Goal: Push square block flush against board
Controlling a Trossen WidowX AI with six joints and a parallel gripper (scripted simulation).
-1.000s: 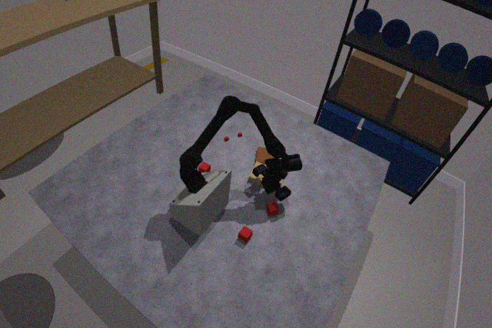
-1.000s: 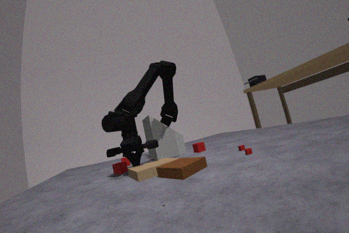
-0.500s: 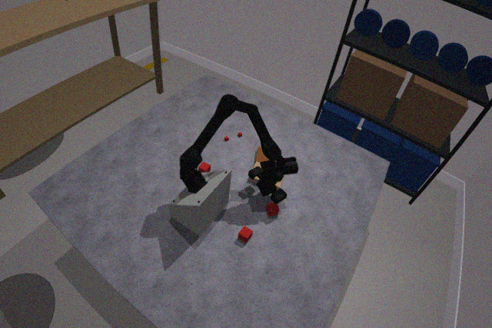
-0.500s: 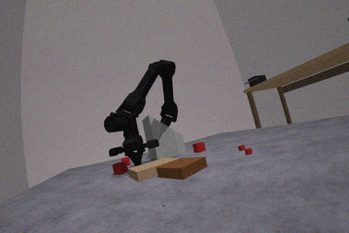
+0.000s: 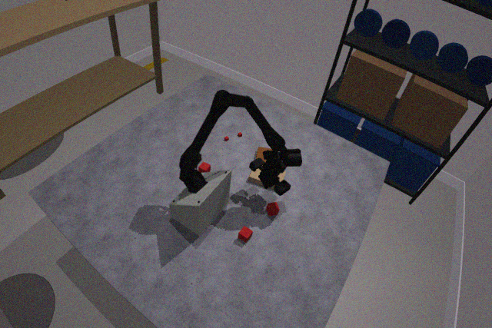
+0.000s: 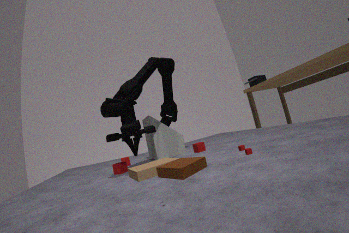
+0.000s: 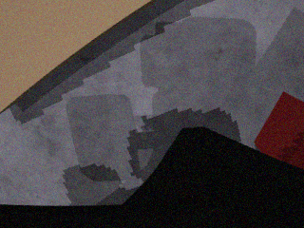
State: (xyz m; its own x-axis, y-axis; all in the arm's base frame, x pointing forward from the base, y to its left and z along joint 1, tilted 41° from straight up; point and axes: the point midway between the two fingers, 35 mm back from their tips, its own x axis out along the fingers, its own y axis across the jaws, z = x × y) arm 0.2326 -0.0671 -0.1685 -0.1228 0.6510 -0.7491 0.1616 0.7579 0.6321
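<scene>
Right now my gripper tip is 9 cm short of the board, 5 cm to the right of it and 4 cm above it. The rest, counted from my gripper tip: brown square block (18 cm ahead, 12 cm to the left, 4 cm below).
</scene>
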